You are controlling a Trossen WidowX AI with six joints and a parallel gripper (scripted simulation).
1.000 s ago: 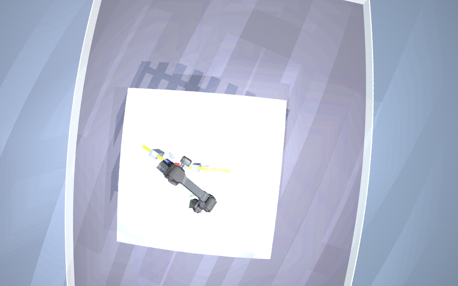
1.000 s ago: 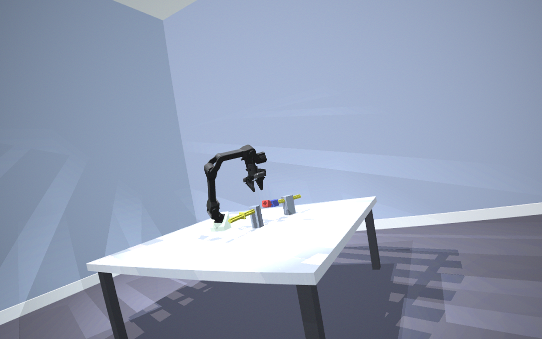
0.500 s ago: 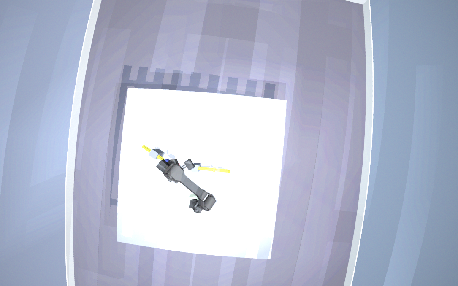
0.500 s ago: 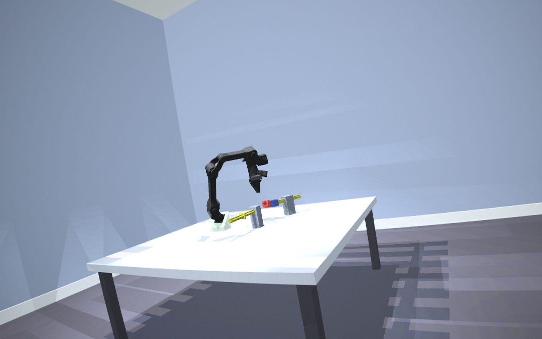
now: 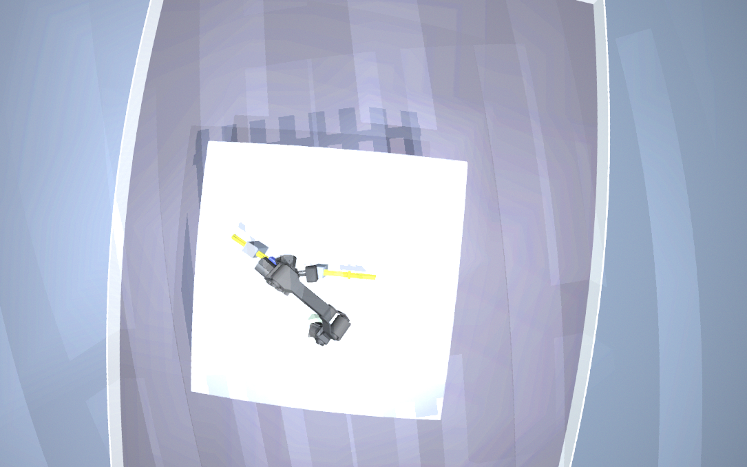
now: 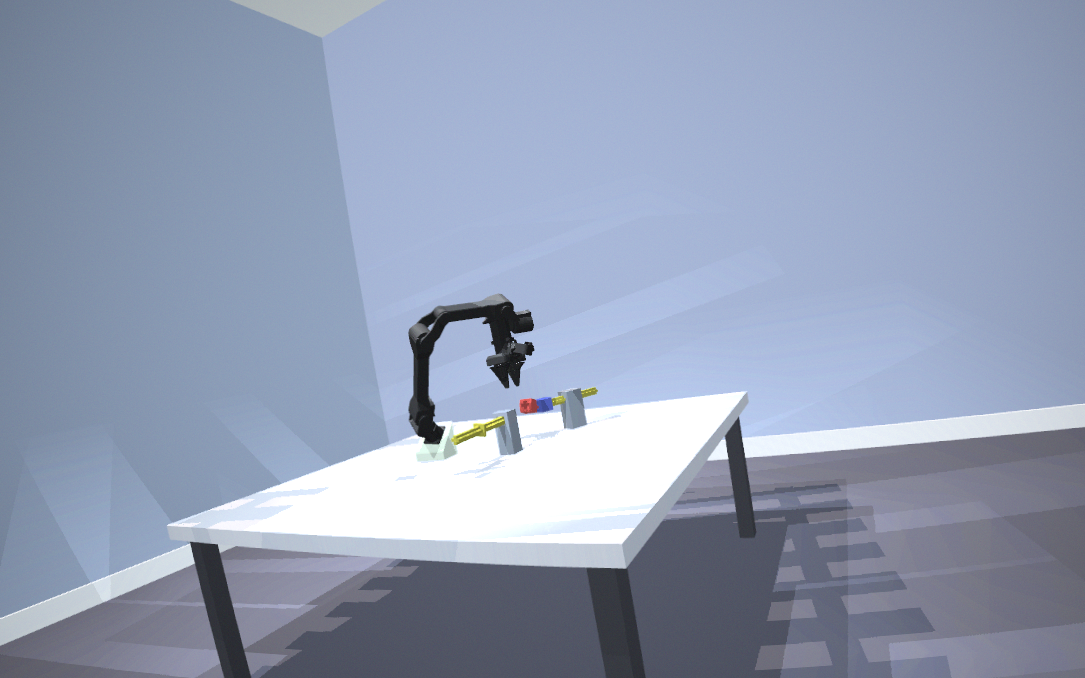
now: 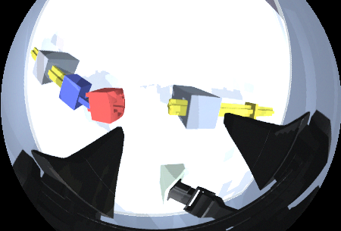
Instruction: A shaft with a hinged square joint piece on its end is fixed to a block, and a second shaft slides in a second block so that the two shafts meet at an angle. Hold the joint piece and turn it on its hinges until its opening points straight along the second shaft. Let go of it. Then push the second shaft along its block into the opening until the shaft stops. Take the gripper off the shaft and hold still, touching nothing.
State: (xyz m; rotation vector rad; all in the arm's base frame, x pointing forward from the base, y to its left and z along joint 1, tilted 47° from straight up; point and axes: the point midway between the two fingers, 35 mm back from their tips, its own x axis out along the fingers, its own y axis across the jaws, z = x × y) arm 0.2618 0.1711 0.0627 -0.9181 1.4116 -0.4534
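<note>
My gripper tip is 9 cm to the right of the red square joint piece, 7 cm above it and 1 cm past it.
</note>
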